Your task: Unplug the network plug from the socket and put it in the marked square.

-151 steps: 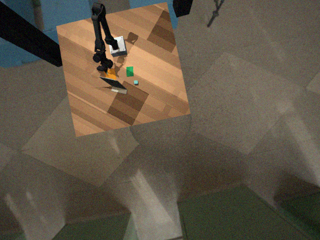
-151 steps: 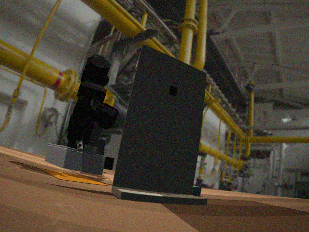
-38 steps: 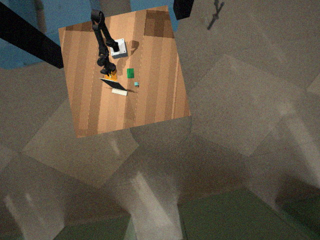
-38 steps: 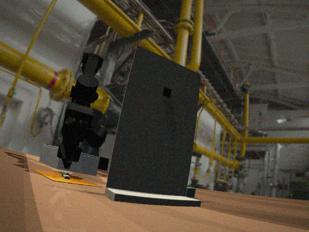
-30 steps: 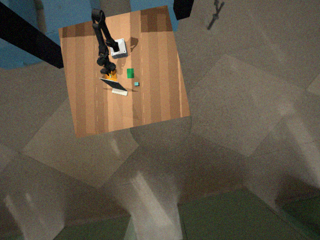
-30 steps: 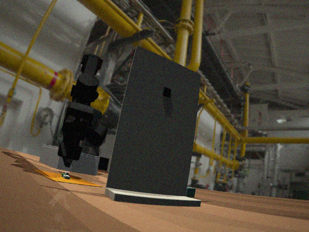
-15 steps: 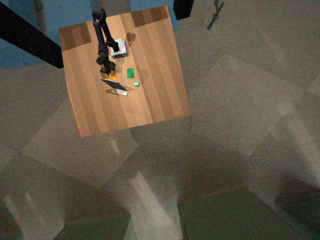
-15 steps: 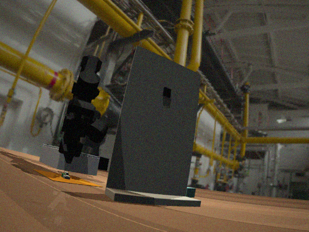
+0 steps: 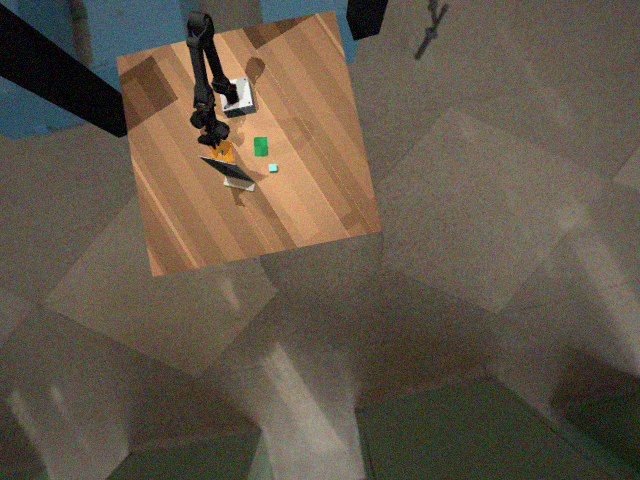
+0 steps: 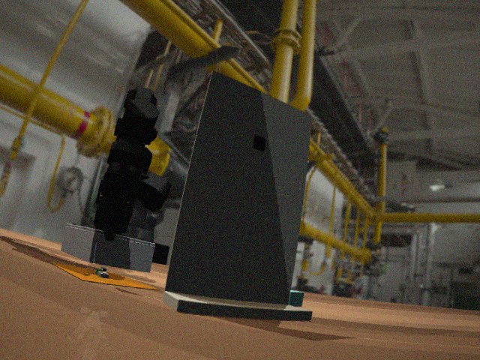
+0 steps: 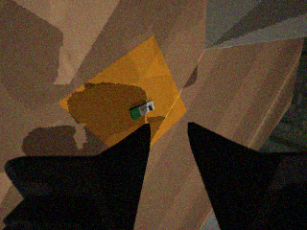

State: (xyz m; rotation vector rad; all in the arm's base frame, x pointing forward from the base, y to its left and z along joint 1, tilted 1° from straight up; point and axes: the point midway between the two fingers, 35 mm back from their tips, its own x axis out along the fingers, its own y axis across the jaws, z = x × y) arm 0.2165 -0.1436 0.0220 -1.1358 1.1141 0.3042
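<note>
Now: gripper tip 6 cm above the network plug. From my gripper tip the other things lie so: orange marked square: 6 cm below; then teal cube: 25 cm to the left, 18 cm ahead, 5 cm below; then upright panel: 19 cm ahead, 7 cm above, 6 cm to the left.
</note>
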